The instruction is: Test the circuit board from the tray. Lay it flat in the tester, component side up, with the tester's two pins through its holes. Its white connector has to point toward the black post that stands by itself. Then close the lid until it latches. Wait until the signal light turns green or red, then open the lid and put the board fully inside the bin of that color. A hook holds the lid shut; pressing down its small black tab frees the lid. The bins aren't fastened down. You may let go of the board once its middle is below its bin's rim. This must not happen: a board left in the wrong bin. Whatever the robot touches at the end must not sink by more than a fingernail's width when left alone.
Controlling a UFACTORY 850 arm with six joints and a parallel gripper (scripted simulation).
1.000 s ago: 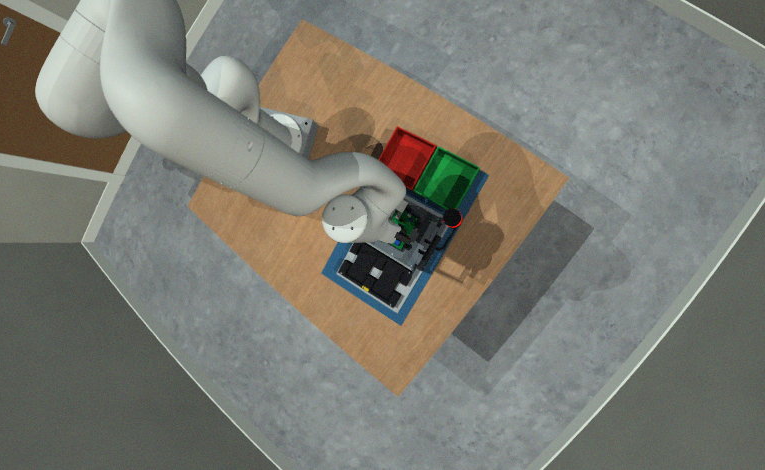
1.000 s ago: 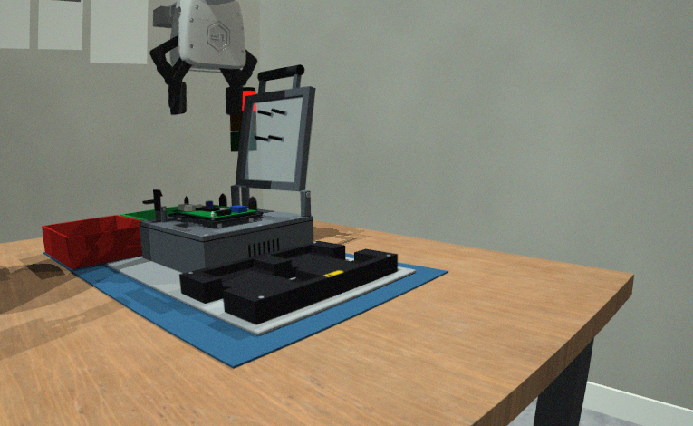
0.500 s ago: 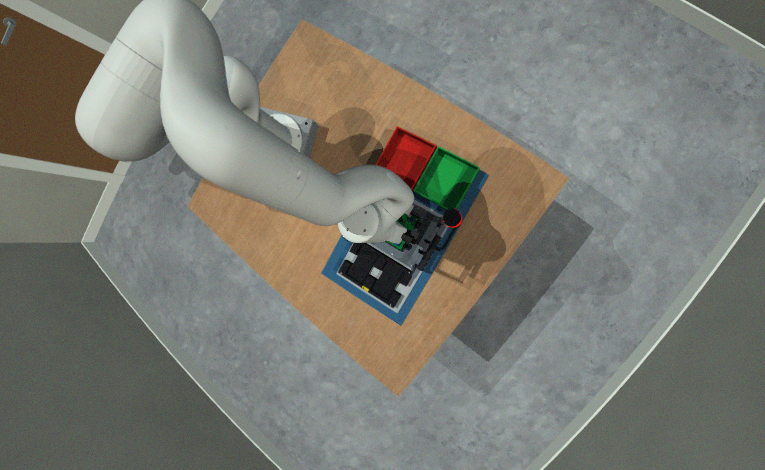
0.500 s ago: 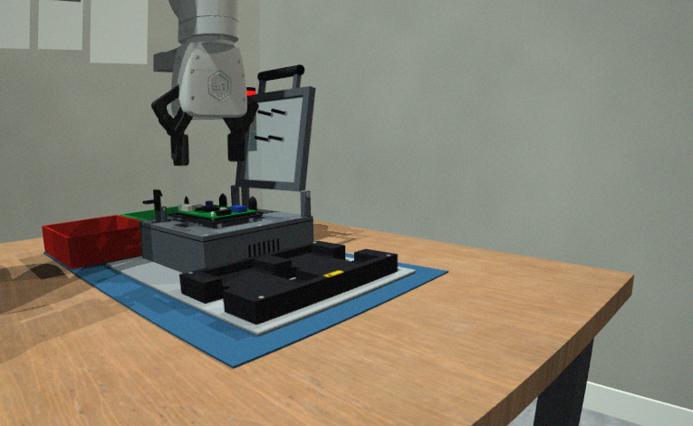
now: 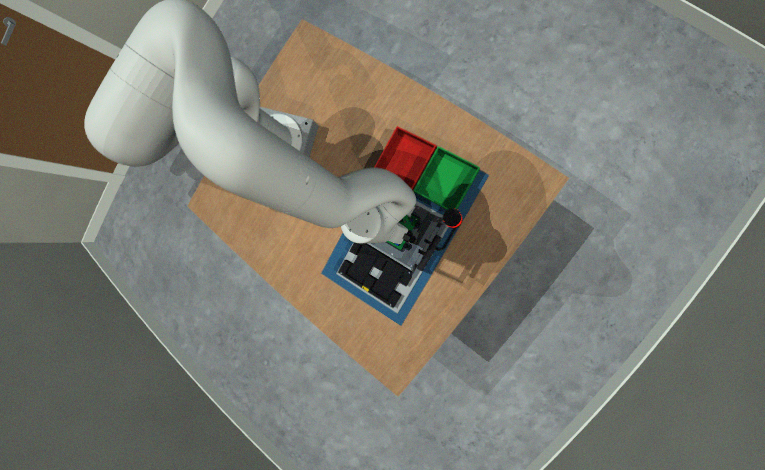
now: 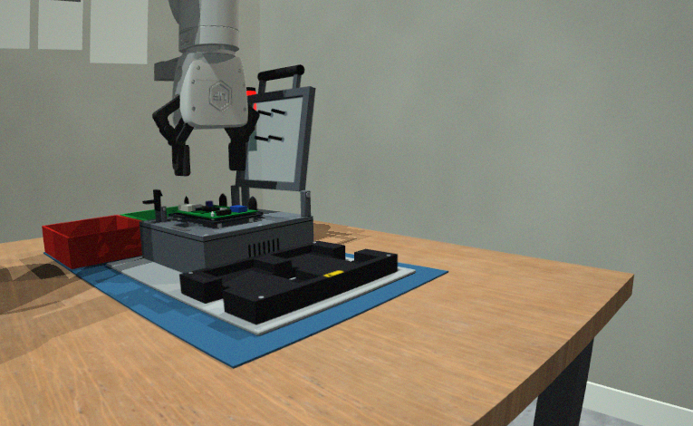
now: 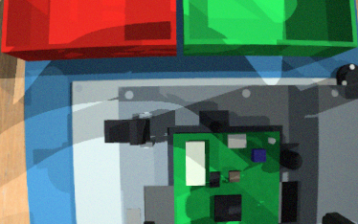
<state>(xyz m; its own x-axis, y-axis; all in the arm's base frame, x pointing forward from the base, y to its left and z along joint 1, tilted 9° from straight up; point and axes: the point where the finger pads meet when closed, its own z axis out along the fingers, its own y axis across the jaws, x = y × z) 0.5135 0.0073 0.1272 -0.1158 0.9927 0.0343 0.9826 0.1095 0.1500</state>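
The green circuit board lies 6 cm below my hand. Round my hand: black hook (7 cm behind, 5 cm to the left, 5 cm below); then see-through lid (12 cm ahead, 5 cm above, 1 cm to the left); then green bin (20 cm to the left, 12 cm below, 2 cm ahead).
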